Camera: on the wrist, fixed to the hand. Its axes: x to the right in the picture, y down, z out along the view.
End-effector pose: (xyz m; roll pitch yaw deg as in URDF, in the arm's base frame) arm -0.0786 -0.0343 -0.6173 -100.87 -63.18 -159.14
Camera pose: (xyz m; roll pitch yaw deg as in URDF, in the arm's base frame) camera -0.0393 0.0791 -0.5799 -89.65 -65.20 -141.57
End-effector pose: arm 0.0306 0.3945 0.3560 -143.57 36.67 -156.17
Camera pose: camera -0.0407 0.3734 0.4574 -110.64 39.00 -146.63
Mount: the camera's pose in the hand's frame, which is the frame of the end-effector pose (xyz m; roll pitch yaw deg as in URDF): -0.0014 -0.0668 -0.1065 27.32 -6.57 -4.37
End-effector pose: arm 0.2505 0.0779 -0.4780 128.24 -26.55 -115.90
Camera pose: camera 0.3661 0.0298 -0.4666 156.32 -19.04 -118.51
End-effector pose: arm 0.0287 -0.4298 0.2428 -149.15 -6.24 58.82
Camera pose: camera 0.0186 -0.4413 0.3676 -122.64 -2.79 65.93
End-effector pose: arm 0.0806 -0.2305 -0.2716 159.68 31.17 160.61
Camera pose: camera 0.0112 -0.3117 -0.2053 -171.93 38.83 162.91
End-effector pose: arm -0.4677 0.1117 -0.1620 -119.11 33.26 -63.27
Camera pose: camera -0.4951 0.0315 -0.0691 -86.99 32.31 -53.96
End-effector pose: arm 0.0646 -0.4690 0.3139 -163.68 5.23 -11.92
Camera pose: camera 0.0811 -0.4375 0.4345 -135.78 10.28 -5.81
